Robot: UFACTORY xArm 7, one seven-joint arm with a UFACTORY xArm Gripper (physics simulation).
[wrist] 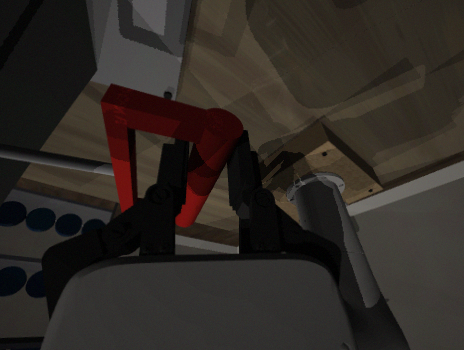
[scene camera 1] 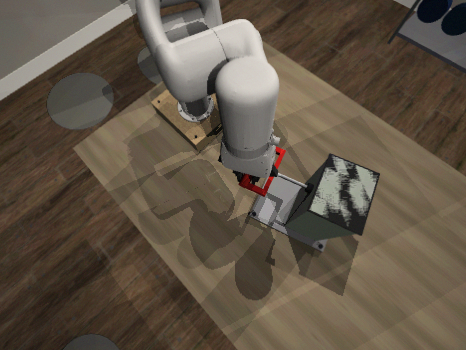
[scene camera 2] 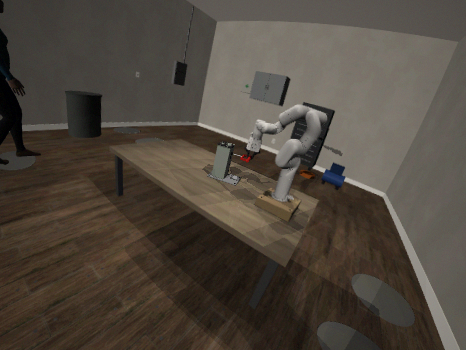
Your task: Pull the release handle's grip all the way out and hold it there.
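The release handle's red frame [scene camera 1: 264,190] [scene camera 2: 245,158] [wrist: 160,117] stands well away from the tall grey-green housing [scene camera 1: 345,192] [scene camera 2: 222,161] [wrist: 40,75]. A stretch of bare metal rod [scene camera 1: 294,181] [wrist: 60,162] shows between them. My gripper [scene camera 1: 250,178] [scene camera 2: 248,154] [wrist: 210,142] is shut on the handle's round red grip bar. In the wrist view one black finger is inside the frame and the other is on the bar's outer side. The arm hides part of the frame in the first scene view.
The housing stands on a light metal base plate [scene camera 1: 321,245] [scene camera 2: 233,181] [wrist: 135,65] on the wooden table [scene camera 1: 400,270] [scene camera 2: 165,165]. The arm's wooden base block [scene camera 1: 170,116] [scene camera 2: 276,207] [wrist: 345,162] is at one end of the table.
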